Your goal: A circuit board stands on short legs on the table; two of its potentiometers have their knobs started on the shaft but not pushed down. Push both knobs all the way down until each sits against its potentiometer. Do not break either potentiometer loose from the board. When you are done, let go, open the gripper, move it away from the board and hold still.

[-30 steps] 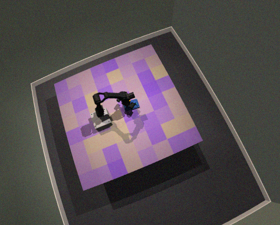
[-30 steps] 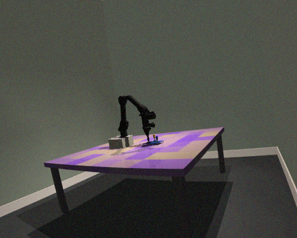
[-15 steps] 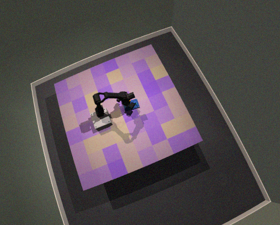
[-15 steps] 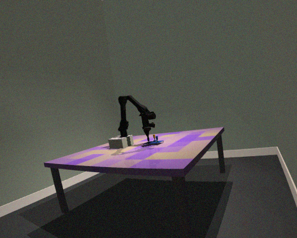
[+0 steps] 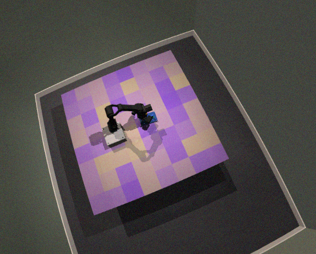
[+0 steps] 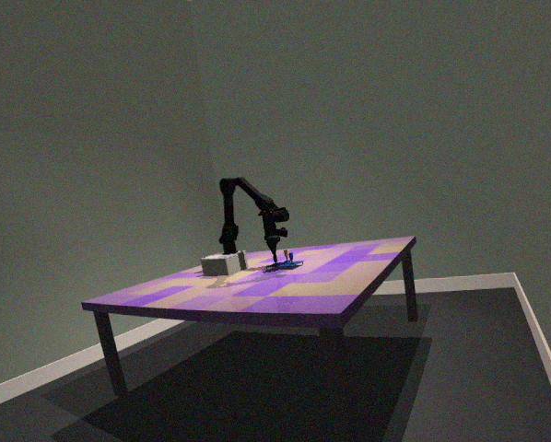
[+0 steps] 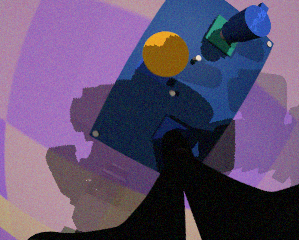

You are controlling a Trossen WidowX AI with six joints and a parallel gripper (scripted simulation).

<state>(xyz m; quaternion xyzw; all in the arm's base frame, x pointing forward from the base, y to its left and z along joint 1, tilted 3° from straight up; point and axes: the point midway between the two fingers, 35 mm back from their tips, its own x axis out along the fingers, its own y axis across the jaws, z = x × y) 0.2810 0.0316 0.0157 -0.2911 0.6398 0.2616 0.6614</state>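
My gripper tip is 2 cm above the black knob.
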